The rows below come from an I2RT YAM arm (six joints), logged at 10 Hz.
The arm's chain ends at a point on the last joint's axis. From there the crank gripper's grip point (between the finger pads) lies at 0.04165 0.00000 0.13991 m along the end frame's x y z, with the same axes.
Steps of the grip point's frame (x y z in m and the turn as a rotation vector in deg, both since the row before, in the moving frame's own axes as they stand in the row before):
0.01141, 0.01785, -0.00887, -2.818, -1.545, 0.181
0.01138, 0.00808, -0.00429, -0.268, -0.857, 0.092
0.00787, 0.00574, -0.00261, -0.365, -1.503, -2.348
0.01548, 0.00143, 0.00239, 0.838, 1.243, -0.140
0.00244, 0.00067, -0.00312, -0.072, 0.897, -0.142
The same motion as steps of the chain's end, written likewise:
0.01521, 0.01082, -0.00977, -2.818, -1.545, 0.181
0.01348, 0.00736, -0.00490, -0.268, -0.857, 0.092
0.01157, 0.00648, -0.00366, -0.365, -1.503, -2.348
0.01246, 0.00357, 0.00334, 0.838, 1.243, -0.140
0.00025, 0.00060, -0.00245, -0.072, 0.897, -0.142

